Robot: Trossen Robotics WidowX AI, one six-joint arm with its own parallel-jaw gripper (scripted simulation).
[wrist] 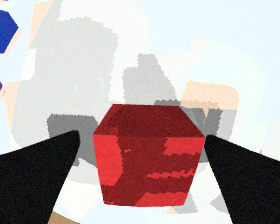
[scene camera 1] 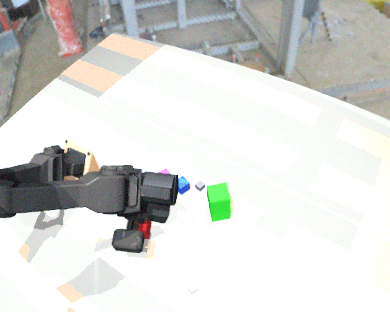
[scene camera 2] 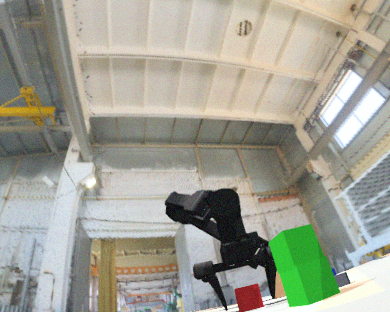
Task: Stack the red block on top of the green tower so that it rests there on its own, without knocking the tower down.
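Note:
The gripper (scene camera 1: 140, 228), (wrist: 143, 140) is open and holds nothing. A red block (wrist: 146, 156) is also present.

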